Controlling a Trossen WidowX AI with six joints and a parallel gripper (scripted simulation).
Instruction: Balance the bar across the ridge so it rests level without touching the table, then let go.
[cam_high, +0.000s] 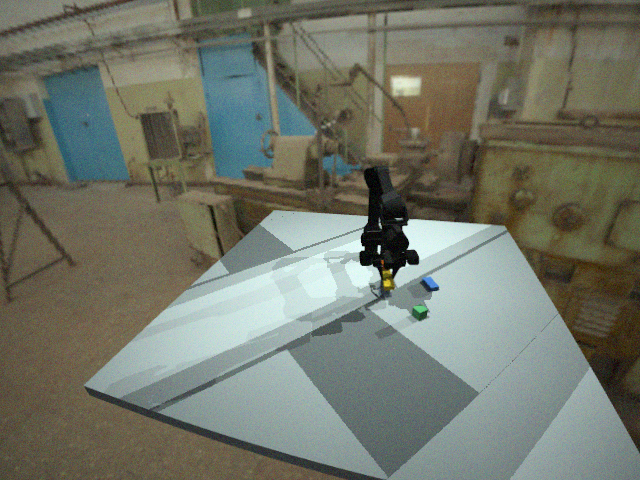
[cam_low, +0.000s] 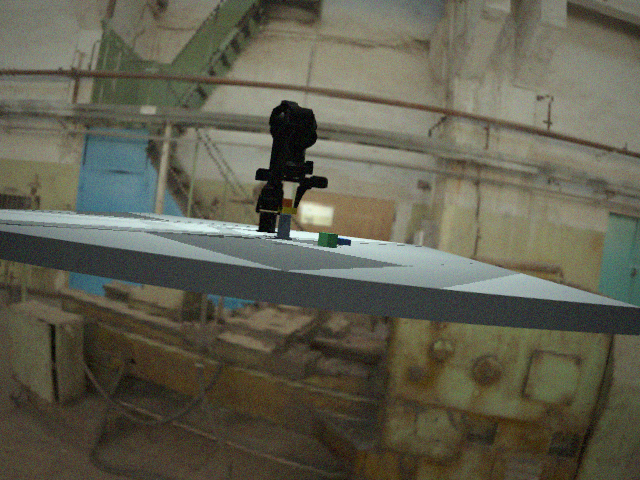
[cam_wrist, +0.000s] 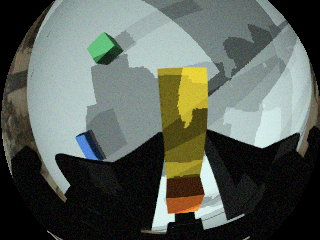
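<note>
The bar lies 40 mm behind my gripper tip, 10 mm to the right of it and 10 mm above it. Also, from my gripper tip: flat blue block 100 mm behind, 150 mm to the left, 70 mm below; green cube 80 mm ahead, 110 mm to the left, 60 mm below.
</note>
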